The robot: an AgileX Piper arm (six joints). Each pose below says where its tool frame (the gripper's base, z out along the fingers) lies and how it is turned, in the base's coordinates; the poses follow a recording.
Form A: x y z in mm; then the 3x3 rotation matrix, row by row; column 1 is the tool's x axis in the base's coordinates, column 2 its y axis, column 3 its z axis. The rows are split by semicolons.
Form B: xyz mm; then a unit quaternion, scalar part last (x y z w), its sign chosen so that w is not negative. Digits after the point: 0 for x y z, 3 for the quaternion. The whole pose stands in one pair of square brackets.
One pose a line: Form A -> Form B
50 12 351; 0.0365 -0.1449 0.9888; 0.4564 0.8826 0.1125; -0.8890 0.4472 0.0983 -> [50 12 351 0.118 0.661 0.212 0.710]
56 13 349; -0.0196 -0.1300 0.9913; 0.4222 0.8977 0.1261; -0.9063 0.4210 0.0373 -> [56 13 349 0.107 0.686 0.200 0.692]
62 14 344; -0.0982 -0.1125 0.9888; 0.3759 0.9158 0.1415; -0.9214 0.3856 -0.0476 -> [62 14 344 0.092 0.718 0.184 0.665]
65 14 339; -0.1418 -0.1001 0.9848; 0.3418 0.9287 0.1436; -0.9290 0.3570 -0.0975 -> [65 14 339 0.082 0.736 0.170 0.650]
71 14 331; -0.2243 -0.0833 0.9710; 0.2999 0.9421 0.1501; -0.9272 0.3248 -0.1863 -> [71 14 331 0.071 0.767 0.155 0.619]
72 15 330; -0.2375 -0.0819 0.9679; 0.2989 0.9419 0.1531; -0.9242 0.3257 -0.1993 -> [72 15 330 0.070 0.771 0.155 0.613]
